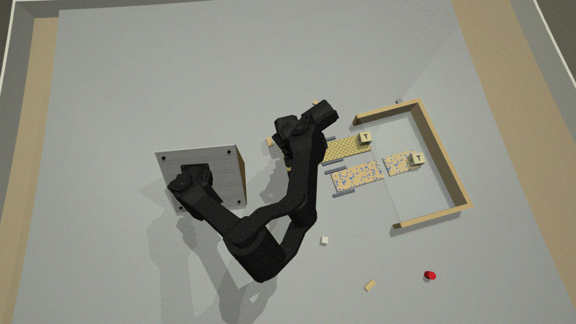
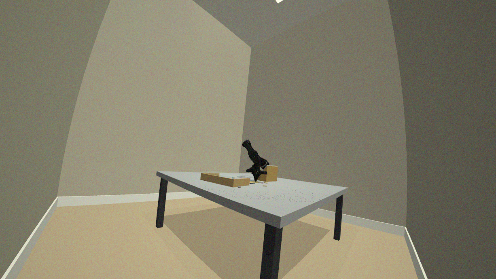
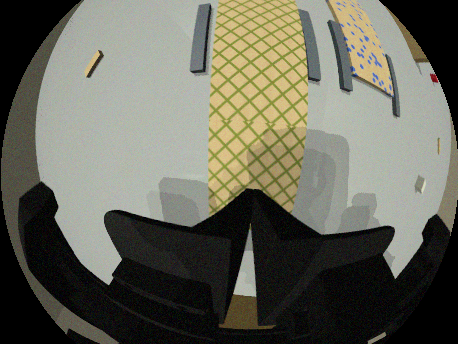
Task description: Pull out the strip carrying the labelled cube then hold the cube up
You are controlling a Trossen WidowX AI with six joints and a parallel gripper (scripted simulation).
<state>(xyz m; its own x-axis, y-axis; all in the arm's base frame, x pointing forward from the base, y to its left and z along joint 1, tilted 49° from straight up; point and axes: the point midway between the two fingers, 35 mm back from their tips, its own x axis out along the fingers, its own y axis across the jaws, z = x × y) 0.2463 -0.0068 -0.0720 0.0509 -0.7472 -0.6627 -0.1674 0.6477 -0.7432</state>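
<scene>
My gripper tip is now 10 cm short of the cross-hatched strip and 2 cm to the right of it. From my gripper tip the other things lie so: red cylinder 31 cm ahead, 33 cm to the right, 1 cm above.
</scene>
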